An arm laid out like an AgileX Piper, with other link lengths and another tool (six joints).
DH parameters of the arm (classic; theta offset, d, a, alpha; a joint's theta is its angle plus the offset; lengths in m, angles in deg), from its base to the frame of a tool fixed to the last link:
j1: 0 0.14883 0 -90
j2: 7.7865 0 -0.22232 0
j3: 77.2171 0 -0.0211 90
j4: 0 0.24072 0 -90
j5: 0 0 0 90
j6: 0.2 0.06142 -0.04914 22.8
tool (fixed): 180 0.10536 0 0
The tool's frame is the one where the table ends.
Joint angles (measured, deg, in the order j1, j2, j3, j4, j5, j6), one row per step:
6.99 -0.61 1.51 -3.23 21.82 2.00
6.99 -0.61 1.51 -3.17 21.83 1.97
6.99 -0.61 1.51 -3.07 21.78 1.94
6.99 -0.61 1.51 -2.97 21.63 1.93
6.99 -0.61 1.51 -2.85 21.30 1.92
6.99 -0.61 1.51 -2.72 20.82 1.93
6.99 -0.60 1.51 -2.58 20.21 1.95
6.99 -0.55 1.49 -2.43 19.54 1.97
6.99 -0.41 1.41 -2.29 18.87 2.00
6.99 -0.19 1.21 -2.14 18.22 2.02
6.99 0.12 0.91 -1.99 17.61 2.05
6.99 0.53 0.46 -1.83 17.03 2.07
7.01 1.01 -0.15 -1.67 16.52 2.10
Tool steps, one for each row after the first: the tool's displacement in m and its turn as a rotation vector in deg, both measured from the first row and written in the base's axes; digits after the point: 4 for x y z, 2 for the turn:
0.0000 0.0000 -0.0001 0.03 0.01 0.01
0.0000 0.0001 0.0000 0.11 -0.03 0.03
0.0000 0.0001 0.0004 0.21 -0.16 0.05
0.0000 0.0002 0.0013 0.36 -0.48 0.08
0.0000 0.0003 0.0025 0.56 -0.94 0.11
0.0000 0.0004 0.0042 0.78 -1.51 0.14
0.0000 0.0005 0.0059 1.03 -2.13 0.18
0.0001 0.0006 0.0079 1.27 -2.71 0.21
0.0001 0.0006 0.0103 1.51 -3.32 0.24
0.0002 0.0007 0.0131 1.76 -3.89 0.26
0.0003 0.0007 0.0165 2.01 -4.49 0.29
0.0004 0.0008 0.0206 2.27 -5.10 0.33

